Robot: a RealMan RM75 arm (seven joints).
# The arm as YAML. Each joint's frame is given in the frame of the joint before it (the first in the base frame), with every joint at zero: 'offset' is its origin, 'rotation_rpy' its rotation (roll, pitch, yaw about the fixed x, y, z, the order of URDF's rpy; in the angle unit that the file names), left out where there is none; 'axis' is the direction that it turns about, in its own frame. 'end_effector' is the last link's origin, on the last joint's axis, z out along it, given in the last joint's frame.
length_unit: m
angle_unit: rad
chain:
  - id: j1
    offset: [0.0, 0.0, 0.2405]
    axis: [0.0, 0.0, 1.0]
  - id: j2
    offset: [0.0, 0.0, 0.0]
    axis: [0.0, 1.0, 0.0]
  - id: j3
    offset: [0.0, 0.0, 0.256]
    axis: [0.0, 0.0, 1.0]
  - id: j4
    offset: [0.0, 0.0, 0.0]
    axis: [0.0, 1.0, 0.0]
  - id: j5
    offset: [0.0, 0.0, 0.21]
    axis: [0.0, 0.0, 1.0]
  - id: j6
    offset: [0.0, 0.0, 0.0]
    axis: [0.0, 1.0, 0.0]
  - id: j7
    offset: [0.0, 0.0, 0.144]
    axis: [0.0, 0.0, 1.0]
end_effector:
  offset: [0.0, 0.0, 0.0]
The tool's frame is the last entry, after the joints.
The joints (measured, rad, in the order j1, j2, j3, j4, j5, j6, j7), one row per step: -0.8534, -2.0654, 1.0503, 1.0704, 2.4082, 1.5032, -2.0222; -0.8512, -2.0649, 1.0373, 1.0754, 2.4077, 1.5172, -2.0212; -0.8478, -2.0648, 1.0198, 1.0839, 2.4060, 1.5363, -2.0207; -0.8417, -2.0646, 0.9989, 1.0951, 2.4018, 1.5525, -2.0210; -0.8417, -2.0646, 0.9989, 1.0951, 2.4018, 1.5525, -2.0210; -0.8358, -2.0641, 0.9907, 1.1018, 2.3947, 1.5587, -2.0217; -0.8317, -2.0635, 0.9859, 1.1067, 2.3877, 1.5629, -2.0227; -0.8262, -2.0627, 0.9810, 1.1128, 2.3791, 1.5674, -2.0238; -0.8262, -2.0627, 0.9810, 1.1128, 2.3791, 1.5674, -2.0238; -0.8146, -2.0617, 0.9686, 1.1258, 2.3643, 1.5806, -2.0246; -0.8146, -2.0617, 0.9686, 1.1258, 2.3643, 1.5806, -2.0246; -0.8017, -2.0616, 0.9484, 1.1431, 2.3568, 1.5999, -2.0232; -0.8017, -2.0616, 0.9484, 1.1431, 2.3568, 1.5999, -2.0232; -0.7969, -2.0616, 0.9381, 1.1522, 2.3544, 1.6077, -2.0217; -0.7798, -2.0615, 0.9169, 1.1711, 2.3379, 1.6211, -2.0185
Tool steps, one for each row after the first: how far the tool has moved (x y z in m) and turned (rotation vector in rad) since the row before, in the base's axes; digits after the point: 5 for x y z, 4 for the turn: -0.00091, -0.00098, 0.00246, -0.0028, -0.0065, 0.0055; -0.00089, -0.00147, 0.00335, -0.0033, -0.0103, 0.0071; -0.00133, -0.00115, 0.00438, 0.0033, -0.0152, 0.0091; 0.00000, 0.00000, 0.00000, 0.0000, 0.0000, 0.0000; -0.00086, -0.00082, 0.00218, 0.0027, -0.0109, 0.0047; -0.00025, -0.00060, 0.00150, 0.0016, -0.0089, 0.0026; -0.00044, -0.00077, 0.00176, 0.0022, -0.0102, 0.0029; 0.00000, 0.00000, 0.00000, 0.0000, 0.0000, 0.0000; -0.00146, -0.00209, 0.00375, 0.0022, -0.0191, 0.0062; 0.00000, 0.00000, 0.00000, 0.0000, 0.0000, 0.0000; -0.00278, -0.00256, 0.00521, 0.0041, -0.0158, 0.0078; 0.00000, 0.00000, 0.00000, 0.0000, 0.0000, 0.0000; -0.00087, -0.00080, 0.00278, 0.0045, -0.0065, 0.0014; -0.00303, -0.00252, 0.00585, 0.0114, -0.0240, 0.0062
